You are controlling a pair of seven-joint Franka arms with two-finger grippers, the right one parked.
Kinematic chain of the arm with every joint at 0, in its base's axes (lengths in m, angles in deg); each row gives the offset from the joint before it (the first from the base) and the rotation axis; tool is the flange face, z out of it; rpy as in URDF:
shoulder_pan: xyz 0 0 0.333 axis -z
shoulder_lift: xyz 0 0 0 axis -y
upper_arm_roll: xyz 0 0 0.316 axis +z
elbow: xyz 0.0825 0 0 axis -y
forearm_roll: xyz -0.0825 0 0.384 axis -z
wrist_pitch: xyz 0 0 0 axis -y
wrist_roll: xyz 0.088 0 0 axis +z
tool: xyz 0 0 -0.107 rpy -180 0 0
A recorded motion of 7 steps. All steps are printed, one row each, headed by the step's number.
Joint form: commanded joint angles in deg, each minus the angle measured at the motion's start. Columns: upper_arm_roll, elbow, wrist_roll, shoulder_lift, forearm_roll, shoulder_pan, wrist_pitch.
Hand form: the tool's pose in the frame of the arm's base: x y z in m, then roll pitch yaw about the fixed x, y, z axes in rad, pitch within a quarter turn. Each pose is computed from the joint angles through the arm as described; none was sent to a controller.
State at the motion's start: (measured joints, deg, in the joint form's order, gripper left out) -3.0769 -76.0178 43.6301 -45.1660 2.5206 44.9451 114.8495
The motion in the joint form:
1: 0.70 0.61 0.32 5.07 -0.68 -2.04 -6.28
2: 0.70 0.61 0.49 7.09 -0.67 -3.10 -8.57
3: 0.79 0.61 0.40 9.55 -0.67 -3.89 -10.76
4: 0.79 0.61 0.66 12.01 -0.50 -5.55 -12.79
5: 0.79 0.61 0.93 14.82 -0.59 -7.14 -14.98
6: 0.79 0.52 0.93 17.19 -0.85 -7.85 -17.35
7: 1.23 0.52 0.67 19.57 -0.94 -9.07 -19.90
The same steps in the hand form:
1: 0.5118 -0.5109 0.3143 -3.0976 0.1259 -0.0003
2: 0.5178 -0.4985 0.3367 -3.0935 0.1287 0.0195
3: 0.5213 -0.4873 0.3646 -3.0958 0.1241 0.0307
4: 0.5303 -0.4683 0.3925 -3.1018 0.1199 0.0625
5: 0.5367 -0.4484 0.4240 -3.1070 0.1100 0.0918
6: 0.5351 -0.4358 0.4488 -3.1020 0.1072 0.1015
7: 0.5384 -0.4147 0.4738 -3.0960 0.1053 0.1235

